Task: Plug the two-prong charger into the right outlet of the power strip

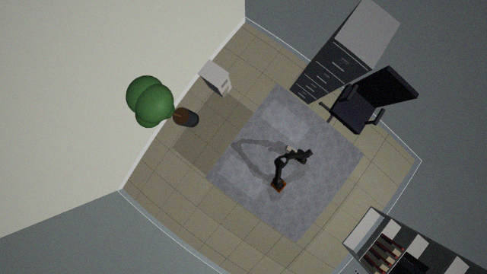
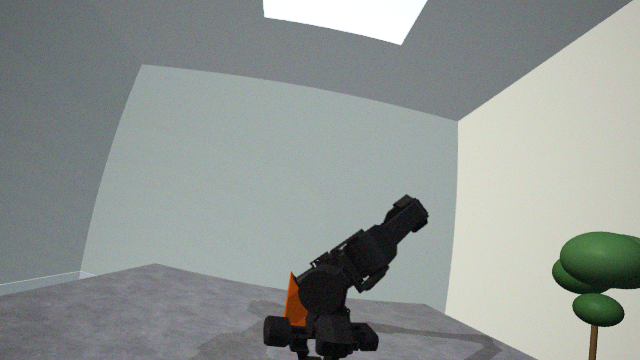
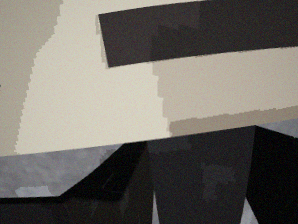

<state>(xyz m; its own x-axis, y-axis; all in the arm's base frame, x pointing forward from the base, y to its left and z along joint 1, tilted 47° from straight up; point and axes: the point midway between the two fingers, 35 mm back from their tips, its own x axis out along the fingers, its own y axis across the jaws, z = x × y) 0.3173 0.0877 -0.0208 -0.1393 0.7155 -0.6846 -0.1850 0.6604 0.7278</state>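
Now: gripper tip 20 mm short of the dark two-prong charger and 10 mm below it.
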